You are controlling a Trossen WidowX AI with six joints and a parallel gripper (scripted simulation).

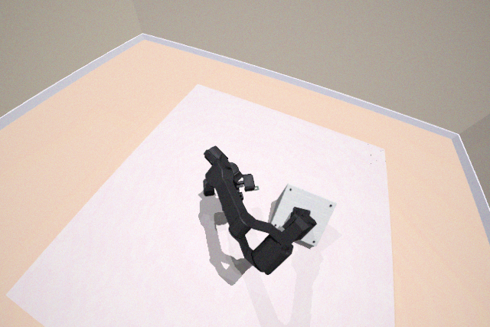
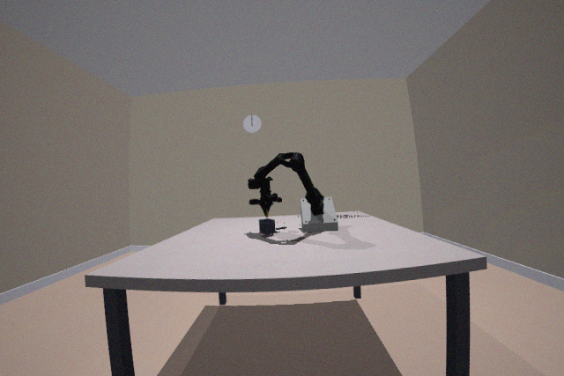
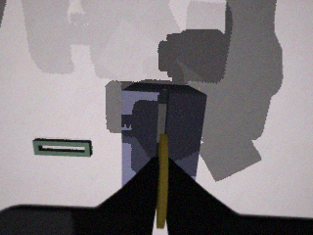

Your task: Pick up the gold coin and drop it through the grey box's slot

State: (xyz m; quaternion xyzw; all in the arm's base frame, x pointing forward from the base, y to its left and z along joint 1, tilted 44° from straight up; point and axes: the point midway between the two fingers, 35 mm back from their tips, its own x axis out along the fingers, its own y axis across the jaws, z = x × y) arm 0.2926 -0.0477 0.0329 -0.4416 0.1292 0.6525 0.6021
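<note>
Right now the thin gold coin is 1 cm above my gripper tip.
</note>
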